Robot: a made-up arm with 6 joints. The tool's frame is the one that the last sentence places.
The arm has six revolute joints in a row. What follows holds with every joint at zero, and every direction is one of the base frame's.
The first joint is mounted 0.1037 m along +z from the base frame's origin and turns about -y.
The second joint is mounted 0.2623 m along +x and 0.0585 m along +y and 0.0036 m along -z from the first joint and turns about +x.
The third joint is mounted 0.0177 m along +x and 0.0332 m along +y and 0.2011 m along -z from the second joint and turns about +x.
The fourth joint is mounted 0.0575 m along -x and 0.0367 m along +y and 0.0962 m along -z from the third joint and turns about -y.
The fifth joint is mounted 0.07 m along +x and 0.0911 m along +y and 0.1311 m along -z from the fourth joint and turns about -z.
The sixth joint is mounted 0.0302 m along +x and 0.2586 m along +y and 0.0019 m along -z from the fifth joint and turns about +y.
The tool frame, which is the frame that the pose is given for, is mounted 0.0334 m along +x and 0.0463 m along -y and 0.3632 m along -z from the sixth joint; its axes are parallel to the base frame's.
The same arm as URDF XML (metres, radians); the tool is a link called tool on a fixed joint. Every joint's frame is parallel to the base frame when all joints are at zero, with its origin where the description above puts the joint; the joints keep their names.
<robot name="arm">
<link name="base"/>
<link name="link1"/>
<link name="link2"/>
<link name="link3"/>
<link name="link4"/>
<link name="link5"/>
<link name="link6"/>
<link name="tool"/>
<joint name="joint 1" type="continuous"><parent link="base"/><child link="link1"/><origin xyz="0 0 0.1037" rpy="0 0 0"/><axis xyz="0 -1 0"/></joint>
<joint name="joint 2" type="continuous"><parent link="link1"/><child link="link2"/><origin xyz="0.2623 0.0585 -0.0036" rpy="0 0 0"/><axis xyz="1 0 0"/></joint>
<joint name="joint 3" type="continuous"><parent link="link2"/><child link="link3"/><origin xyz="0.0177 0.0332 -0.2011" rpy="0 0 0"/><axis xyz="1 0 0"/></joint>
<joint name="joint 4" type="continuous"><parent link="link3"/><child link="link4"/><origin xyz="-0.0575 0.0367 -0.0962" rpy="0 0 0"/><axis xyz="0 -1 0"/></joint>
<joint name="joint 5" type="continuous"><parent link="link4"/><child link="link5"/><origin xyz="0.07 0.0911 -0.1311" rpy="0 0 0"/><axis xyz="0 0 -1"/></joint>
<joint name="joint 6" type="continuous"><parent link="link5"/><child link="link6"/><origin xyz="0.0302 0.2586 -0.0019" rpy="0 0 0"/><axis xyz="0 1 0"/></joint>
<joint name="tool_fixed" type="fixed"><parent link="link6"/><child link="tool"/><origin xyz="0.0334 -0.0463 -0.3632" rpy="0 0 0"/></joint>
</robot>

